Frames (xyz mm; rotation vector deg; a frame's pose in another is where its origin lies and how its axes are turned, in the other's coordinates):
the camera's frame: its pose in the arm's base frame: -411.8 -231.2 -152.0 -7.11 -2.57 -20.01
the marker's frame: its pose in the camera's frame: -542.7 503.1 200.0 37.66 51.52 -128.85
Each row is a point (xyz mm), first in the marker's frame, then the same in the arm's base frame.
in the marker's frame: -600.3 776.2 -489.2
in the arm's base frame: 289.3 176.2 -253.4
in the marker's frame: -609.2 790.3 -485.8
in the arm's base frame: 301.0 164.4 -249.7
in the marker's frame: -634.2 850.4 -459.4
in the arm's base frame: 335.6 105.4 -233.8
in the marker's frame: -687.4 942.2 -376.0
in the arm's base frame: 379.6 -4.9 -169.6
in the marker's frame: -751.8 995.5 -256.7
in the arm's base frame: 397.2 -100.2 -60.9
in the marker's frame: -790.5 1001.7 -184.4
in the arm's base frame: 395.4 -136.5 12.9
